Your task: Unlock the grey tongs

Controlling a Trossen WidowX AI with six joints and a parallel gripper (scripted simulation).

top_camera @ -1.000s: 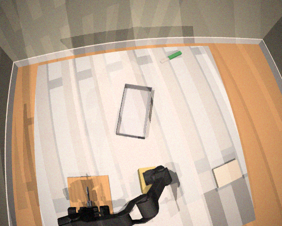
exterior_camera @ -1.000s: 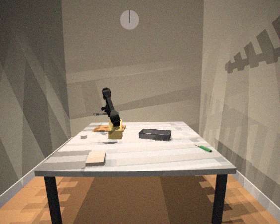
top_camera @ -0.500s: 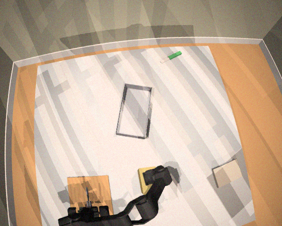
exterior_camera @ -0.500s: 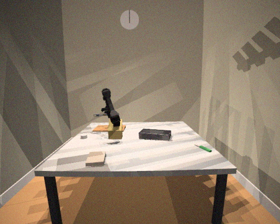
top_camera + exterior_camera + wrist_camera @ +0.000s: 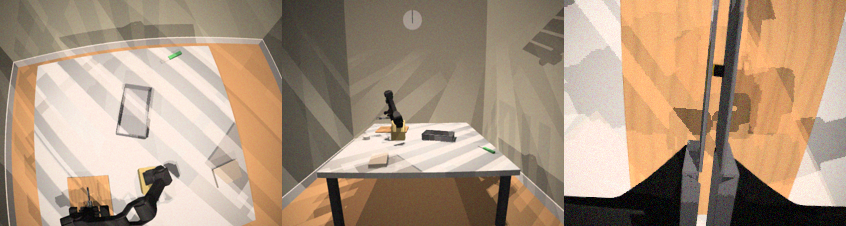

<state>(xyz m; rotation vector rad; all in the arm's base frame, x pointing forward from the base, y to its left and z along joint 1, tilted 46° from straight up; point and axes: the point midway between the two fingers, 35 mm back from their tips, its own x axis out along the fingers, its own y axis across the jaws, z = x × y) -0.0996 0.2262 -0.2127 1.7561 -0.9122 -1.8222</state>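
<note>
Right now my gripper tip is 11 cm above the wooden board and 3 cm to the right of it. From my gripper tip the other things lie so: beige block (79 cm to the right, 10 cm below, 3 cm behind); then dark lock piece (5 cm behind, 4 cm above); then roasting tin (49 cm ahead, 35 cm to the right, 9 cm below).
</note>
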